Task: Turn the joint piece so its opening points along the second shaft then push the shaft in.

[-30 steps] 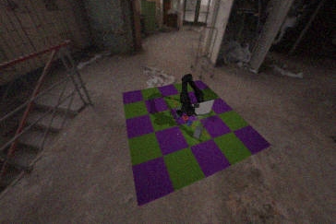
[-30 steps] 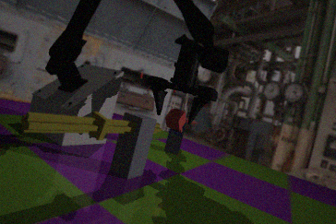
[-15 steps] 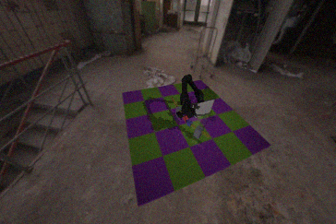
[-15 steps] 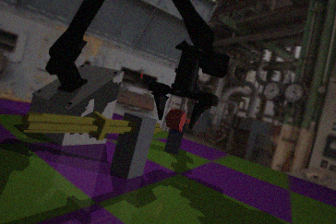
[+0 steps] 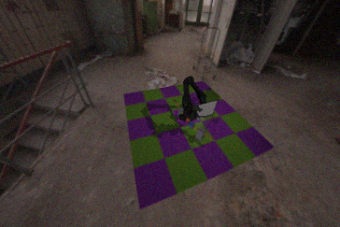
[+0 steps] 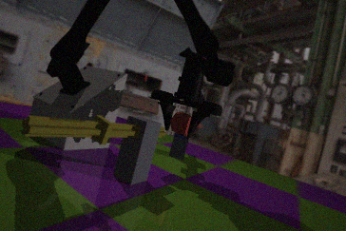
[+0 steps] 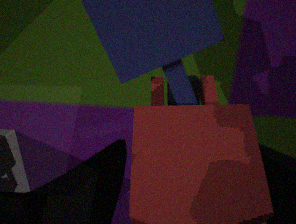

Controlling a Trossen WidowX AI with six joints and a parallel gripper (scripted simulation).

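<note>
Now: the red square joint piece 30 mm above my gripper tip and 10 mm to the left of it.
</note>
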